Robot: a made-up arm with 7 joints.
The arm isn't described. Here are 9 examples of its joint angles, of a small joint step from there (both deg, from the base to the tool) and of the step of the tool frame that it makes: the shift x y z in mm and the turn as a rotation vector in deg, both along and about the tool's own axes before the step.
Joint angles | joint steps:
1: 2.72 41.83 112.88 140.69 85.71 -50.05 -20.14 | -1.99 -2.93 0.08 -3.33 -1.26 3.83 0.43
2: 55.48 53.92 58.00 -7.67 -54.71 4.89 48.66 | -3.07 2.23 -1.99 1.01 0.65 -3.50 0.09
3: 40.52 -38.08 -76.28 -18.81 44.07 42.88 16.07 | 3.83 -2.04 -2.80 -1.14 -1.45 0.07 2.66
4: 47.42 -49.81 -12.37 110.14 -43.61 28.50 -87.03 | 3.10 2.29 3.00 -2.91 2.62 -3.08 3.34
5: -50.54 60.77 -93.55 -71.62 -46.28 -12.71 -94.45 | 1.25 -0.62 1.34 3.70 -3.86 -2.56 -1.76
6: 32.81 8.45 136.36 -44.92 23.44 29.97 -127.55 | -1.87 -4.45 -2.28 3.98 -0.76 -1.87 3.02
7: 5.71 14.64 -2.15 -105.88 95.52 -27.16 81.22 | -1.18 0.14 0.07 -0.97 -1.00 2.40 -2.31
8: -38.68 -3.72 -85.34 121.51 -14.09 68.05 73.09 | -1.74 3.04 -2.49 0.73 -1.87 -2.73 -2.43
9: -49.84 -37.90 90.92 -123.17 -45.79 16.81 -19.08 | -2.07 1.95 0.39 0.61 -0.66 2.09 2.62
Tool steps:
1: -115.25 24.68 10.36 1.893 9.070 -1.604
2: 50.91 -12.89 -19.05 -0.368 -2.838 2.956
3: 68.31 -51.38 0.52 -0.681 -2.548 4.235
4: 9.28 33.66 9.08 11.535 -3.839 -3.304
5: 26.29 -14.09 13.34 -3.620 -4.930 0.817
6: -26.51 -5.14 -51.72 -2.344 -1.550 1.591
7: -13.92 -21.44 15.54 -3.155 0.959 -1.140
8: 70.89 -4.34 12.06 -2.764 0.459 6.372
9: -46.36 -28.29 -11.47 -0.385 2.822 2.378
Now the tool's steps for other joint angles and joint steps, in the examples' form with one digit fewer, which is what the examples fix.
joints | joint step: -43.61 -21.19 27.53 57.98 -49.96 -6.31 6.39 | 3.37 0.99 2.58 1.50 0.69 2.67 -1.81
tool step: -38.1 13.5 20.9 0.63 2.84 -3.72
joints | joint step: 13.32 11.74 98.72 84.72 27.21 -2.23 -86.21 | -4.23 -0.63 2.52 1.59 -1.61 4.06 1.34
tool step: -43.6 30.4 21.7 2.18 4.18 3.33
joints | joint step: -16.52 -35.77 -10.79 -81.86 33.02 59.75 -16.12 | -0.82 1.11 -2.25 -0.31 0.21 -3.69 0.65
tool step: 13.3 22.6 2.2 1.96 -1.90 -1.26
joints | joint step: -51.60 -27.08 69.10 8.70 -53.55 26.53 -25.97 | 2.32 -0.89 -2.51 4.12 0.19 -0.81 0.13
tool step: -19.3 -25.5 0.3 -0.80 0.40 3.23
